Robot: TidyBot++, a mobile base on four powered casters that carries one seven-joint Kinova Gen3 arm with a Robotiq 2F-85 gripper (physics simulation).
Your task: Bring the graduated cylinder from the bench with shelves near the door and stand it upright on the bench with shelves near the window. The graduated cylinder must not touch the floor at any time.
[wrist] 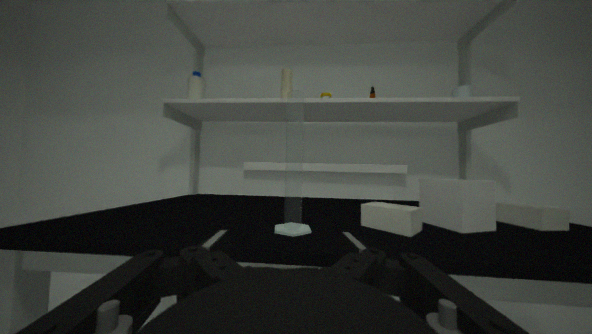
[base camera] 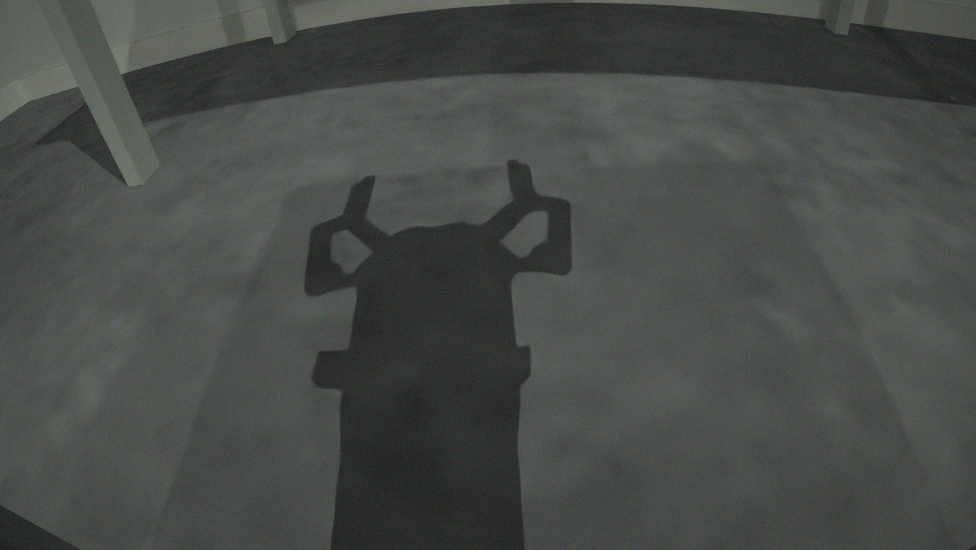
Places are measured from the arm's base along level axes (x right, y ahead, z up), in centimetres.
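Pixels of known places: gripper, fingertip midpoint: [wrist: 285, 243].
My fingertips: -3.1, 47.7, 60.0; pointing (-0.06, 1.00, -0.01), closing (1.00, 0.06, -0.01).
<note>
For each thing: its middle in the pictures, then the offset to it from my fingertips, as dx, dy, dz. "*": a spot on its surface instead. Level surfaces: height alone.
- graduated cylinder, body centre: [wrist: 294, 161] +0.0, +31.4, +8.5
- bench with shelves, its level: dz -8.2
- shelf, its level: dz +35.6
- blue-capped bottle, surface spot: [wrist: 196, 86] * -49.6, +76.7, +46.9
- tall cream item, surface spot: [wrist: 286, 83] * -5.3, +74.1, +48.1
The graduated cylinder [wrist: 294, 165], clear with a pale hexagonal foot, stands upright on the black top of the bench with shelves [wrist: 150, 220] in the wrist view. My gripper [wrist: 285, 243] is open and empty. It is apart from the cylinder, in front of the bench's near edge, with the cylinder's foot showing between and beyond the two fingertips. In the base camera view the gripper itself does not show, but its shadow with spread fingers lies on the floor. Whether this bench is near the window or the door cannot be told.
White boxes [wrist: 391, 218] [wrist: 458, 205] [wrist: 533, 216] stand on the bench to the right of the cylinder. A shelf [wrist: 340, 111] above holds a blue-capped bottle [wrist: 196, 86], a tall cream item [wrist: 286, 83] and small items. Bench legs [base camera: 112, 109] [base camera: 278, 21] [base camera: 838, 17] stand at left and far back.
</note>
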